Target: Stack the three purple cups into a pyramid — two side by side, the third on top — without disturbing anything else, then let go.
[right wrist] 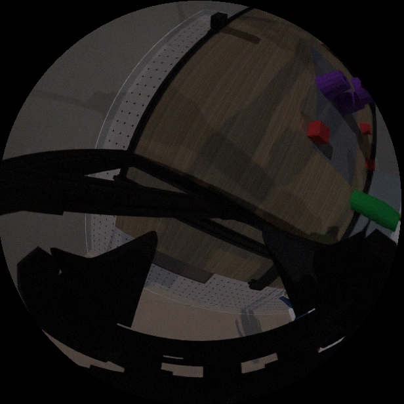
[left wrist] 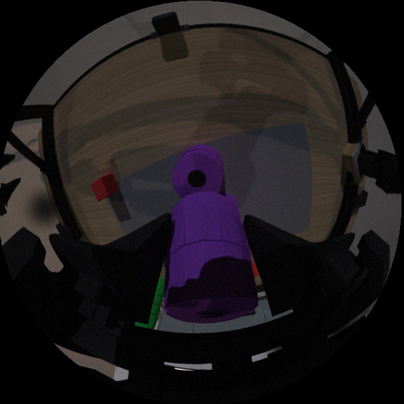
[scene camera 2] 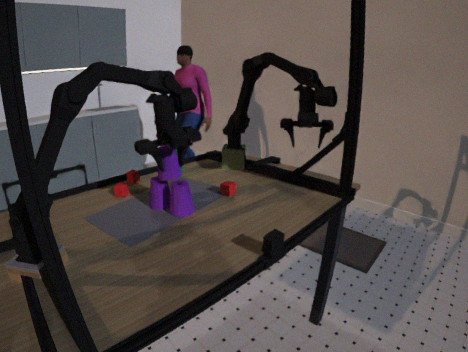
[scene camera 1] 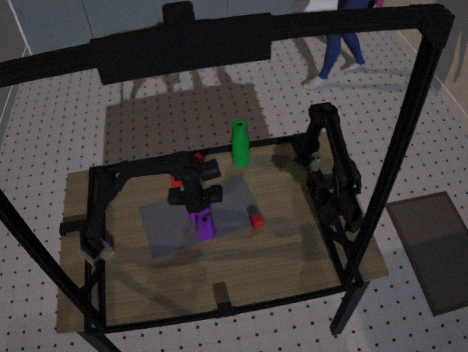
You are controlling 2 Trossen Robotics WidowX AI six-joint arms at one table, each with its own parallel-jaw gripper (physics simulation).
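Frame: origin at the left arm's base, x right, y back, z down, level; millimetres.
Seen in the pictures: left gripper, fingertip midpoint: (scene camera 2: pixel 171 168); right gripper, fingertip midpoint: (scene camera 2: pixel 306 147); left arm's base, origin of the base link: (scene camera 2: pixel 34 254) (scene camera 1: pixel 94 248); right arm's base, origin of the base link: (scene camera 2: pixel 234 147) (scene camera 1: pixel 304 159).
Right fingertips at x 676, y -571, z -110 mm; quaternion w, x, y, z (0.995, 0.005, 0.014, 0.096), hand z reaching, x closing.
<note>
Offsets run from my right fingertips to a thing's top centre. "pt": to the spot under its first point. Level surfaces: height alone.
My left gripper (scene camera 1: pixel 196 196) (scene camera 2: pixel 171 159) (left wrist: pixel 208 219) is shut on a purple cup {dz -46, dx -446, dy +209 mm} (scene camera 2: pixel 170 169) (left wrist: pixel 210 250) (right wrist: pixel 363 95), holding it narrow end up with a slight tilt. The held cup is close above the two standing cups; whether it touches them I cannot tell. One purple cup {dz +60, dx -406, dy +236 mm} (scene camera 1: pixel 206 228) (scene camera 2: pixel 181 201) (left wrist: pixel 197 159) (right wrist: pixel 330 84) stands upright at the mat's near side. Another purple cup {dz +60, dx -486, dy +197 mm} (scene camera 2: pixel 159 195) (right wrist: pixel 350 103) stands upright beside it, mostly hidden by the held cup in the left wrist view. My right gripper (scene camera 2: pixel 306 146) (right wrist: pixel 210 234) is open and empty, high over the right side.
The grey mat {dz +150 mm} (scene camera 1: pixel 160 225) (scene camera 2: pixel 120 220) lies under the cups. A red cube {dz +111, dx -276, dy +84 mm} (scene camera 1: pixel 257 221) (scene camera 2: pixel 228 188) (left wrist: pixel 105 187) (right wrist: pixel 318 132) sits at its right edge. Two more red cubes {dz +111, dx -658, dy +126 mm} (scene camera 2: pixel 121 190) {dz +111, dx -671, dy -15 mm} (scene camera 2: pixel 132 176) lie behind the cups. A green bottle {pt dz +15, dx -503, dy -107 mm} (scene camera 1: pixel 240 145) (right wrist: pixel 374 209) stands at the back edge.
</note>
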